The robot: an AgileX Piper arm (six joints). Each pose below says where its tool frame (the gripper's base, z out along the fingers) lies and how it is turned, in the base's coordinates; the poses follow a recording.
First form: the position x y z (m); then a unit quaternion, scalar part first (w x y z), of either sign.
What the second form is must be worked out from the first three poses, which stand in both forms.
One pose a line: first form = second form
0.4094 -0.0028 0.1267 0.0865 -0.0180 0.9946 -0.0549 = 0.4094 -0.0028 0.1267 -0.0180 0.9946 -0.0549 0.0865
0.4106 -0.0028 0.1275 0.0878 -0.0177 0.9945 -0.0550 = 0.4106 -0.0028 0.1275 -0.0177 0.9945 -0.0550 0.0878
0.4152 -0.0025 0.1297 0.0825 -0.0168 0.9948 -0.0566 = 0.4152 -0.0025 0.1297 -0.0168 0.9948 -0.0566 0.0825
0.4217 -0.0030 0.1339 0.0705 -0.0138 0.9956 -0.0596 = 0.4217 -0.0030 0.1339 -0.0138 0.9956 -0.0596 0.0705
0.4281 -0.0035 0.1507 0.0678 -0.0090 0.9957 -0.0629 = 0.4281 -0.0035 0.1507 -0.0090 0.9957 -0.0629 0.0678
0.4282 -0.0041 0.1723 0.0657 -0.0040 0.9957 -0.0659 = 0.4282 -0.0041 0.1723 -0.0040 0.9957 -0.0659 0.0657
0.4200 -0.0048 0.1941 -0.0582 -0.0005 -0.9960 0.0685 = 0.4200 -0.0048 0.1941 0.0005 0.9960 -0.0685 0.0582
